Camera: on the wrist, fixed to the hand. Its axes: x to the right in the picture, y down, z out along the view.
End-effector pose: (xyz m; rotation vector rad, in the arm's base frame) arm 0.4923 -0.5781 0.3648 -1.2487 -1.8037 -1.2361
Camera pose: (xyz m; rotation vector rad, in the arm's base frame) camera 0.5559 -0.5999 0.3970 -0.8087 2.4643 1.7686
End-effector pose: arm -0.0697 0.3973 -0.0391 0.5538 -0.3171 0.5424
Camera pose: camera -0.1064 0.4622 -0.0376 0.6626 0.5071 -0.9198
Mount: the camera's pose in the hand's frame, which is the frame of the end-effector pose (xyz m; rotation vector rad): -0.0034 0.0678 -0.0308 0.1374 0.3252 -1.6176
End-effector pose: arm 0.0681 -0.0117 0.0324 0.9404 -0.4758 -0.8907
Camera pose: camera 0.1176 0.0256 0.0738 1.5338 0.6876 -2.0804
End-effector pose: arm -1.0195 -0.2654 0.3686 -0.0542 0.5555 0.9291
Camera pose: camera -1.0866 -0.2353 0.3566 -0.4600 0.6530 -0.7075
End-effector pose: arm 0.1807 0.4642 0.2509 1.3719 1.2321 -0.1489
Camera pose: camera 0.2098 0.5061 0.3053 0.1745 2.3690 -1.1541
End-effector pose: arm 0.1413 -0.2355 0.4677 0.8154 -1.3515 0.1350
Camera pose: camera 0.1294 -0.1671 0.4947 1.6776 -0.0977 -0.8732
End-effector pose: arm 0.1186 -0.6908 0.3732 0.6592 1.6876 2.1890
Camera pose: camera 0.1081 -0.7359 0.4316 -0.8720 1.4922 0.9586
